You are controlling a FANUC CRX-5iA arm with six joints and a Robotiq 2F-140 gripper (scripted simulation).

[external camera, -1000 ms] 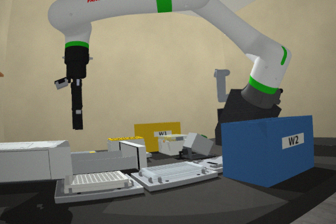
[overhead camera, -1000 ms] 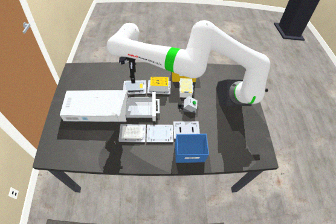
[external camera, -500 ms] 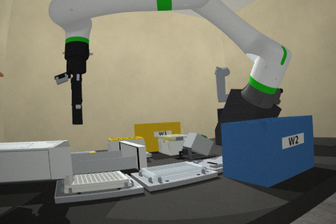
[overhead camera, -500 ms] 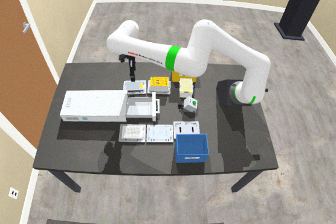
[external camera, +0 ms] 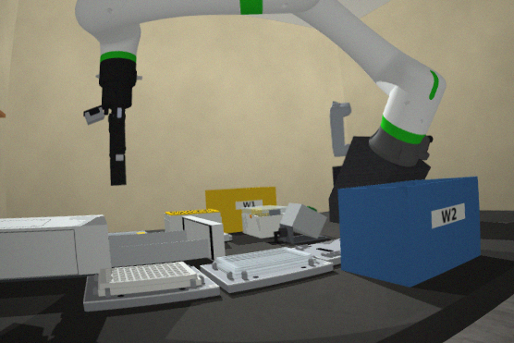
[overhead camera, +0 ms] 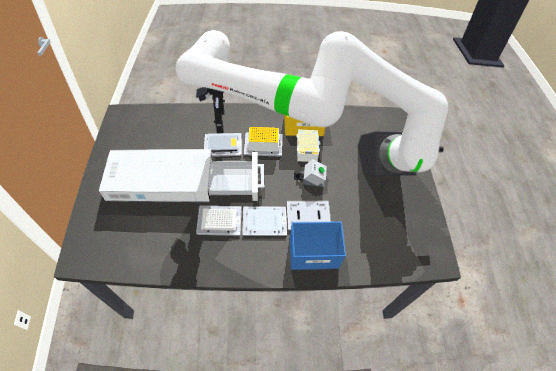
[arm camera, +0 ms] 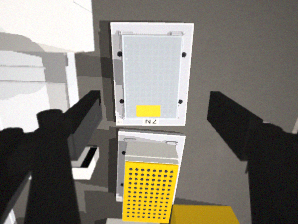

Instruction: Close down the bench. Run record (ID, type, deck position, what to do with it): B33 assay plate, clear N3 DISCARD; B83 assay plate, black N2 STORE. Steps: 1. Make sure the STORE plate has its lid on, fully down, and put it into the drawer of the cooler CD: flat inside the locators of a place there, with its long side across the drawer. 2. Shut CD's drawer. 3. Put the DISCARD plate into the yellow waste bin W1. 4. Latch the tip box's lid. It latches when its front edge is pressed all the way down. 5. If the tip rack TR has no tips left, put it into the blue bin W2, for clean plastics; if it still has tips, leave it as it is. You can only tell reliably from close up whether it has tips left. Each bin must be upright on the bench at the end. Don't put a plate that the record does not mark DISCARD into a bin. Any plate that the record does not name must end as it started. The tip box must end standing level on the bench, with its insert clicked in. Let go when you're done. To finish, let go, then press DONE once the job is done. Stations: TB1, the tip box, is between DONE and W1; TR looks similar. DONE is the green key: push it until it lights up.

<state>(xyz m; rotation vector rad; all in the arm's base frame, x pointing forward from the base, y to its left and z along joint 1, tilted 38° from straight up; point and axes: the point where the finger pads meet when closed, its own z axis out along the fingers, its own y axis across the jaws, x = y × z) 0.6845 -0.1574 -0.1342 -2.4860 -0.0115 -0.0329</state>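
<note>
The translucent plate lid is 140 mm below my hand. Also, from my hand: white deck nest 160 mm below; then tip rack TR 190 mm behind, 110 mm below; then black assay plate 150 mm below.
</note>
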